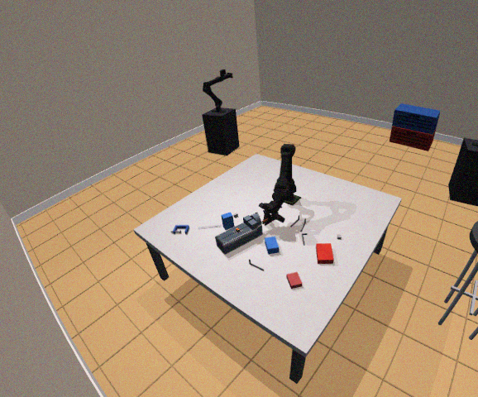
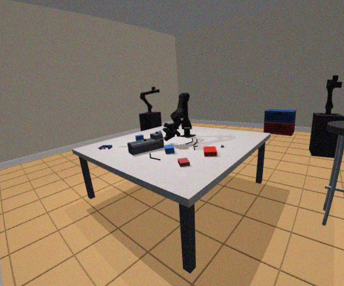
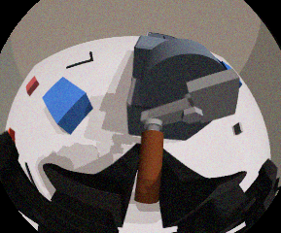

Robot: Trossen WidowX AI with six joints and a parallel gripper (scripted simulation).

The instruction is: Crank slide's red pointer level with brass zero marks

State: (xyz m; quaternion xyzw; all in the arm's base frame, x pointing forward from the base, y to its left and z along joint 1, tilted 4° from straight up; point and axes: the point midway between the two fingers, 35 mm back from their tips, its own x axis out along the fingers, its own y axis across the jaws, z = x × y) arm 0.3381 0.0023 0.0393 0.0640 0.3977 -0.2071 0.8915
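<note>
My gripper tip is 2 cm past the brown crank handle, 1 cm to the right of it and 2 cm below it. Round my gripper tip: red pointer 14 cm ahead, 9 cm to the right, 4 cm above.
</note>
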